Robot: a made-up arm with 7 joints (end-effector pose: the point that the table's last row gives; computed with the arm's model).
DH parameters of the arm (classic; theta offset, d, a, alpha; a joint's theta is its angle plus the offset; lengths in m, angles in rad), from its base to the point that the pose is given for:
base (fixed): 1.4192 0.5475 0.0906 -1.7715
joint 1: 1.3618 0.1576 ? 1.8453
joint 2: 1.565 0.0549 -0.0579 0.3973
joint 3: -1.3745 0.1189 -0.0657 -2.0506
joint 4: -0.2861 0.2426 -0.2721 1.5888
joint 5: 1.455 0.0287 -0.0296 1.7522
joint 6: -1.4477 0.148 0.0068 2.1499
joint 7: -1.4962 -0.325 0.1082 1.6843
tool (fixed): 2.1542 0.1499 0 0
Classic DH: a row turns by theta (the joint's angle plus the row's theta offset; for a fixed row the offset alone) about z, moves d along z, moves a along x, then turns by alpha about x.
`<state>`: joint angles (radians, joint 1 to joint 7).
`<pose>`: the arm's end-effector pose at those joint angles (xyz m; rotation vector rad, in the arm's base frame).
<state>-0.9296 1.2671 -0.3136 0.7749 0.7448 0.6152 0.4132</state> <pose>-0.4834 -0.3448 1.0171 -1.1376 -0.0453 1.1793</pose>
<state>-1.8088 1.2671 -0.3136 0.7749 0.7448 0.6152 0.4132</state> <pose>-0.4037 -0.5968 0.4429 -0.4515 -0.6936 1.0660</pose>
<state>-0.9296 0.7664 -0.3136 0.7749 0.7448 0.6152 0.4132</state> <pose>-0.6697 -0.1231 0.9544 -1.2451 0.1078 0.6706</pose>
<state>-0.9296 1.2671 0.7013 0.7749 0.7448 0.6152 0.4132</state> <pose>0.1400 -0.2816 1.1200 -0.9237 0.0406 2.2472</pose>
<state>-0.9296 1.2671 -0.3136 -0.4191 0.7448 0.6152 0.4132</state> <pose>-0.1287 -0.5157 0.9474 0.0349 0.4002 1.5874</pose>
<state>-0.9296 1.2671 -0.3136 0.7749 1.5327 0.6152 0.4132</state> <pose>-0.3530 -0.3884 1.2197 -1.5084 0.2986 1.8095</pose>
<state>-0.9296 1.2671 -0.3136 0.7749 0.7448 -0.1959 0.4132</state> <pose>-0.2725 -0.5581 0.9742 -0.5894 -0.4440 1.7861</pose>
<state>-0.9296 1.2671 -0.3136 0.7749 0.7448 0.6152 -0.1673</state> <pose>-0.5333 -0.2841 0.9469 -1.7528 -0.0499 1.0592</pose>
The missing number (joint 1, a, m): -0.1371
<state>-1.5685 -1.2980 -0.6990 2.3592 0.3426 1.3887 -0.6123</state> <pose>-0.1167 -0.0866 0.3373 0.1143 -1.4875 1.1289</pose>
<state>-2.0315 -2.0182 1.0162 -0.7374 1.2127 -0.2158 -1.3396</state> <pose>-0.8344 0.1951 0.5354 -0.1601 -0.2663 -0.1614</pose>
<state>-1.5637 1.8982 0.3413 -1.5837 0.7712 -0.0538 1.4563</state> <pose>0.1834 -0.2490 0.1194 -1.7171 -2.1155 -0.5706</pose>
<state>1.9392 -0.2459 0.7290 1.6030 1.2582 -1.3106 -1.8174</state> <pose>-0.1277 0.8465 0.0389 0.1980 -1.2564 -1.2095</pose>
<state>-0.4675 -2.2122 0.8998 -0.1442 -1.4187 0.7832 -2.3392</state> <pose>-0.2868 -0.0174 1.0786 0.8100 1.5973 -0.9032</pose>
